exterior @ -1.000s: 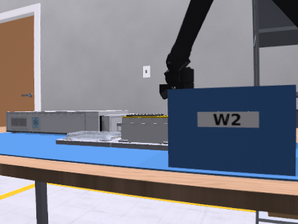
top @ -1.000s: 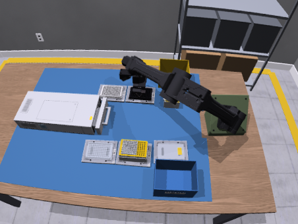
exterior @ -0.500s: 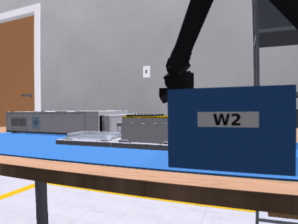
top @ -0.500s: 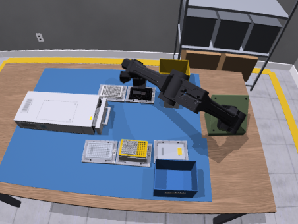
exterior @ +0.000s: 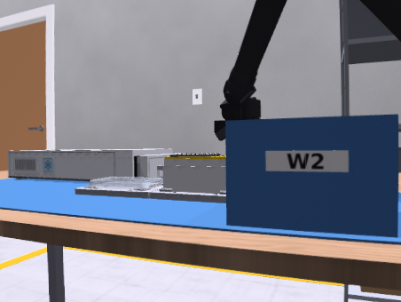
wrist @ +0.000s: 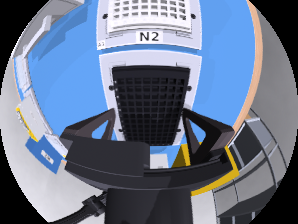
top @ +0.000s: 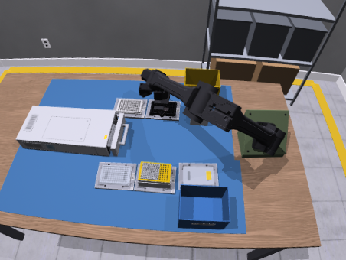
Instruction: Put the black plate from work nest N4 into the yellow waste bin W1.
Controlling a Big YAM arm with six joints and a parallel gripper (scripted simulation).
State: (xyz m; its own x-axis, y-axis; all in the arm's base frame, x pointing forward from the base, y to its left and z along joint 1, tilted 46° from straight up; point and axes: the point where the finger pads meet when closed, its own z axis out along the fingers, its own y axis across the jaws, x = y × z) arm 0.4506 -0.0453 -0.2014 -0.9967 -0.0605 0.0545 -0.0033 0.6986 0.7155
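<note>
My hand is right at the black plate. The rest, counted from my hand: yellow waste bin W1: 19 cm behind, 14 cm to the right, 1 cm above; then white plate: 17 cm ahead; then nest: 2 cm below.
</note>
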